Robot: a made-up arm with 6 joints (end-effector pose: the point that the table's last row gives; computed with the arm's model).
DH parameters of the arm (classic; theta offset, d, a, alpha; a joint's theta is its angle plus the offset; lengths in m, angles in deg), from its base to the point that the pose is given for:
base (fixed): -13.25 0 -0.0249 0
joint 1: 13.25 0.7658 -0.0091 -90
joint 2: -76.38 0 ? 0
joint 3: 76.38 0.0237 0.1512 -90
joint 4: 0 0.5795 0.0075 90
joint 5: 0 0.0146 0.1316 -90
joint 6: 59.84 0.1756 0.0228 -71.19
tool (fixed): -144.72 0.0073 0 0
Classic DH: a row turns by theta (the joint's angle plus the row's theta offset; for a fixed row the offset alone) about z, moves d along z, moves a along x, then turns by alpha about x.
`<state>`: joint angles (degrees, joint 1 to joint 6).
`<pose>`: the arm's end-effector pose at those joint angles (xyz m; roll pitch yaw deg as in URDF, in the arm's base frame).
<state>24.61 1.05 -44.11 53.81 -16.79 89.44</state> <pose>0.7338 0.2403 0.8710 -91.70 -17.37 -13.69</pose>
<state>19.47 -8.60 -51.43 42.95 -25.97 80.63</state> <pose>0.7398 0.1722 1.1412 -98.23 -45.92 -10.38</pose>
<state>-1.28 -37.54 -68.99 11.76 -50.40 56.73</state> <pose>0.2504 -0.0238 1.7181 84.61 -55.33 121.49</pose>
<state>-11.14 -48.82 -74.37 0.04 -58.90 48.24</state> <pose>-0.0278 0.0254 1.7749 65.22 -32.08 110.96</pose>
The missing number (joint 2, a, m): 0.4718
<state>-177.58 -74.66 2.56 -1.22 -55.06 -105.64</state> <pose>-0.2496 -0.0588 1.1956 39.85 12.74 154.66</pose>
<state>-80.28 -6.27 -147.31 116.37 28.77 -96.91</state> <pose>-0.0137 -0.2769 2.0239 82.46 -8.48 12.36</pose>
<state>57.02 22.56 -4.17 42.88 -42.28 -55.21</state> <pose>0.3035 0.2610 0.4653 -104.31 63.65 -172.21</pose>
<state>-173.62 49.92 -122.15 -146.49 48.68 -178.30</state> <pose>-1.2384 -0.0985 0.8920 146.60 -28.04 -136.89</pose>
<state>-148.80 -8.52 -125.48 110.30 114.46 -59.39</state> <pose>-0.1939 -0.3612 1.8530 140.13 30.17 25.66</pose>
